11 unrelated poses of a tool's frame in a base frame.
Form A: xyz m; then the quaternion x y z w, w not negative.
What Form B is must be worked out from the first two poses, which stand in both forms.
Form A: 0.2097 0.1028 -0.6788 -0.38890 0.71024 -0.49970 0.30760
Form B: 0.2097 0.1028 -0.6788 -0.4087 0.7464 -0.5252 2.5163
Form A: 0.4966 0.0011 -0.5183 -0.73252 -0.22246 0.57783 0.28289
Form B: 0.4966 0.0011 -0.5183 -0.7637 -0.2319 0.6024 2.5680
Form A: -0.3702 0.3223 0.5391 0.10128 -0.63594 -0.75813 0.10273
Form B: -0.3702 0.3223 0.5391 0.1018 -0.6393 -0.7622 2.9358
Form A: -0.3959 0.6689 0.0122 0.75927 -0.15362 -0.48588 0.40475
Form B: -0.3959 0.6689 0.0122 0.8303 -0.1680 -0.5314 2.3082
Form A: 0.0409 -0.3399 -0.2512 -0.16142 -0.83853 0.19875 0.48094
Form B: 0.0409 -0.3399 -0.2512 -0.1841 -0.9564 0.2267 2.1381
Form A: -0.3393 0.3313 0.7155 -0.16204 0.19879 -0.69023 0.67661
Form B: -0.3393 0.3313 0.7155 -0.2201 0.2700 -0.9374 1.6553
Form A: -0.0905 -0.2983 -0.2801 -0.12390 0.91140 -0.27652 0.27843
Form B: -0.0905 -0.2983 -0.2801 -0.1290 0.9489 -0.2879 2.5773
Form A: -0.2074 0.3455 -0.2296 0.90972 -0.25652 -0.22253 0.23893
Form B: -0.2074 0.3455 -0.2296 0.9369 -0.2642 -0.2292 2.6591
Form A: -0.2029 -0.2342 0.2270 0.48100 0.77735 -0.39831 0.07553
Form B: -0.2029 -0.2342 0.2270 0.4824 0.7796 -0.3995 2.9904
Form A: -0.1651 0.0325 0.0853 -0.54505 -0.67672 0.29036 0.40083
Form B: -0.1651 0.0325 0.0853 -0.5949 -0.7387 0.3169 2.3167
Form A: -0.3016 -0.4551 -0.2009 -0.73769 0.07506 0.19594 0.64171
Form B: -0.3016 -0.4551 -0.2009 -0.9618 0.0979 0.2555 1.7481
